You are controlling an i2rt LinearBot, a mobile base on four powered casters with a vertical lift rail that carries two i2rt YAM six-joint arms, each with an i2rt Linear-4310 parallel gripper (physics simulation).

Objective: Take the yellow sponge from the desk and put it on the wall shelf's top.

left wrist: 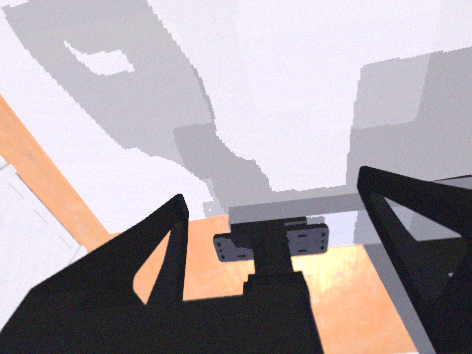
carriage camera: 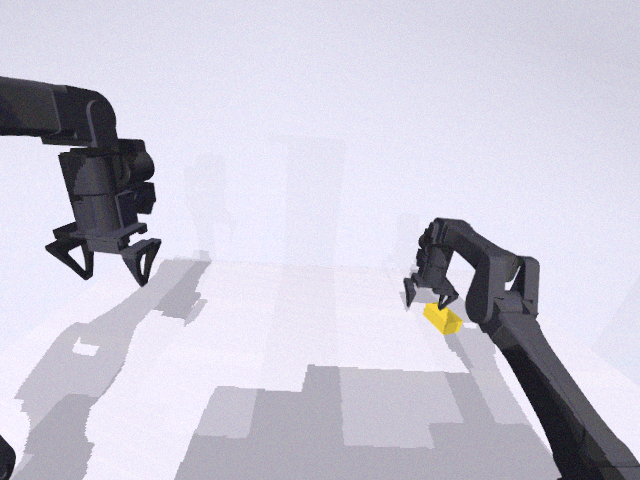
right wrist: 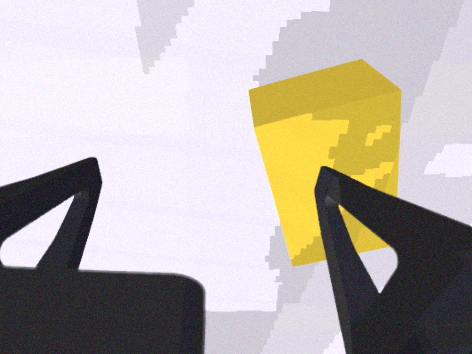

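Where they show: left gripper, fingertip midpoint: (left wrist: 269, 189) (carriage camera: 116, 281); right gripper, fingertip midpoint: (carriage camera: 423, 308) (right wrist: 210, 173); left arm's base at its link origin: (left wrist: 270, 241).
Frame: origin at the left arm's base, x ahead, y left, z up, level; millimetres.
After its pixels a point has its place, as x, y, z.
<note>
The yellow sponge (carriage camera: 443, 320) {472, -713, -20} (right wrist: 295, 165) {526, -708, -18} lies on the white desk (carriage camera: 232, 335) {404, -135, -59} (left wrist: 300, 100) {228, -68, -59} (right wrist: 175, 110) {532, -651, -59}, at the right in the carriage view. My right gripper (carriage camera: 424, 307) {521, -671, -18} (right wrist: 210, 173) {521, -671, -18} is open, above the desk and to the left of the sponge. In the right wrist view its right finger overlaps the sponge, which lies mostly outside the gap between the fingers. My left gripper (carriage camera: 116, 283) {262, -1, 181} (left wrist: 269, 189) {262, -1, 181} is open and empty, high over the left side of the desk. The wall shelf cannot be made out in these views.
A pale wall (carriage camera: 320, 77) {847, -306, 617} rises behind the desk, with faint shadows on it. Shadows of the arms fall across the desk. In the left wrist view, orange wood floor (left wrist: 220, 270) {-1560, 478, -1010} and a grey part of the base (left wrist: 295, 204) show at the desk's near edge.
</note>
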